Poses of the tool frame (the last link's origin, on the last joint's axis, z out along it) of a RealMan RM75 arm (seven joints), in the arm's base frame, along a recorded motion.
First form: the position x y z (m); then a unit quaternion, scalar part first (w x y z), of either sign.
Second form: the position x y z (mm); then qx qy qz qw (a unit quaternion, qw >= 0). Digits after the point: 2 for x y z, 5 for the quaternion.
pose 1, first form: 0.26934 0.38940 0.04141 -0.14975 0.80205 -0.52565 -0.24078
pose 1, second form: 269.34 389.40 41.41 -0.80205 0.52565 0.24078 0.14975
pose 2, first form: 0.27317 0.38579 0.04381 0.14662 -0.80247 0.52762 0.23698
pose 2, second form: 273.17 385.79 43.81 -0.80247 0.52762 0.23698 0.14662
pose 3, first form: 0.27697 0.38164 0.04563 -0.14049 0.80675 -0.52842 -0.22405
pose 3, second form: 276.97 381.64 45.63 -0.80675 0.52842 0.22405 0.14049
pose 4, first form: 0.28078 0.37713 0.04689 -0.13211 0.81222 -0.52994 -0.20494
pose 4, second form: 280.78 377.13 46.89 -0.81222 0.52994 0.20494 0.13211
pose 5, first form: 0.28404 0.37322 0.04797 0.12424 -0.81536 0.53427 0.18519
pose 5, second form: 284.04 373.22 47.97 -0.81536 0.53427 0.18519 0.12424
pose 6, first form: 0.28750 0.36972 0.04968 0.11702 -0.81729 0.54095 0.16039
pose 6, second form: 287.50 369.72 49.68 -0.81729 0.54095 0.16039 0.11702
